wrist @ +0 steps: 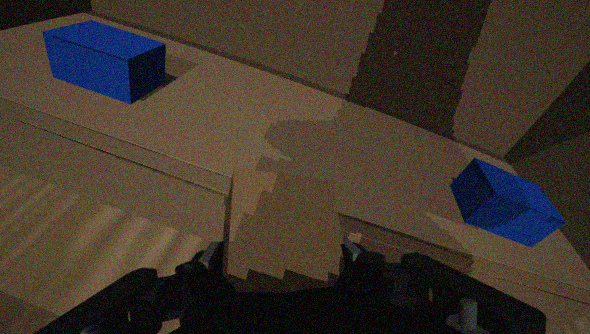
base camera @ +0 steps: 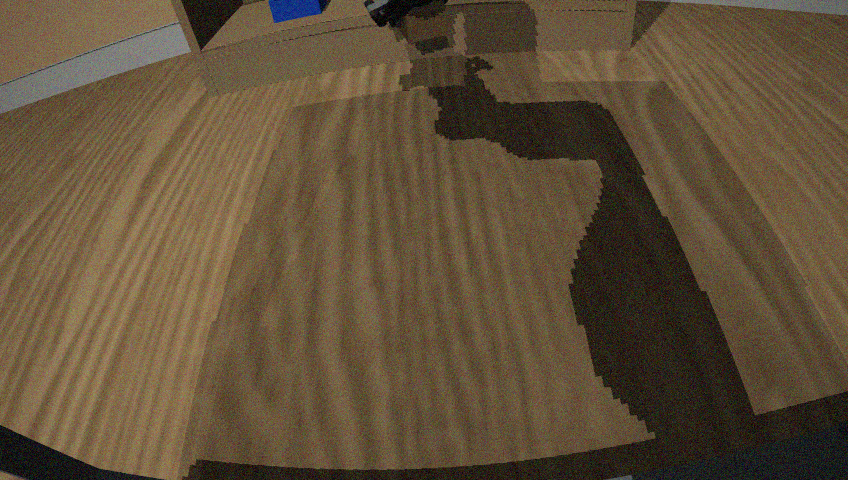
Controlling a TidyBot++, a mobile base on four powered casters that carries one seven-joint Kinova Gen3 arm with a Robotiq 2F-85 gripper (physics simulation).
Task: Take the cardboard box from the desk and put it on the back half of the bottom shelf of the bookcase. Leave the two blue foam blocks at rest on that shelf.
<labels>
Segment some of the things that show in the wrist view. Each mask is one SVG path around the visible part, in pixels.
My gripper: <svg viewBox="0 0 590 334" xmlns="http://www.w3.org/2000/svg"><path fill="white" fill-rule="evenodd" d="M546 316L537 308L426 255L416 252L407 253L401 256L401 263L385 262L383 254L367 251L360 244L351 242L345 235L342 235L344 244L341 244L345 268L334 287L311 288L289 293L238 293L222 275L223 241L211 242L206 250L196 253L191 261L178 265L175 268L176 274L158 278L156 269L136 269L33 334L157 334L162 328L162 322L178 318L181 327L168 334L545 334ZM429 287L433 295L432 302L429 300Z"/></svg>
A cardboard box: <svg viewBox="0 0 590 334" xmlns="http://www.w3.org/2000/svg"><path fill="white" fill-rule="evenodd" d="M234 168L225 210L222 275L238 293L289 293L311 288L334 287L345 268L341 247L341 244L344 244L332 181L330 179Z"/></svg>
</labels>
